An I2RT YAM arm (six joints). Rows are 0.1 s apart.
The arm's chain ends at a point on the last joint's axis. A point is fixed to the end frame.
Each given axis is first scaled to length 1.
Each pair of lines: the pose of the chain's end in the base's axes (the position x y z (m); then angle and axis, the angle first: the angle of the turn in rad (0 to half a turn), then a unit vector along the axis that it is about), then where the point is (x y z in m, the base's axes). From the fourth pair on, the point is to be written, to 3 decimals.
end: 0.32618 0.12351 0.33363 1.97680 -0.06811 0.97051 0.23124
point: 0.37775 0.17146 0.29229
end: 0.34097 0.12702 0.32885 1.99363 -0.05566 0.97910 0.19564
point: 0.39361 0.17078 0.28434
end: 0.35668 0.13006 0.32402 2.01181 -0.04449 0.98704 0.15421
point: 0.41026 0.16879 0.27610
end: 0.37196 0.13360 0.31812 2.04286 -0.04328 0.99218 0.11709
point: 0.425 0.168 0.266
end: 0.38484 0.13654 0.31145 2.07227 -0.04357 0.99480 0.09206
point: 0.437 0.168 0.257
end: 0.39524 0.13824 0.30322 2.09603 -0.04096 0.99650 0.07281
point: 0.447 0.167 0.247
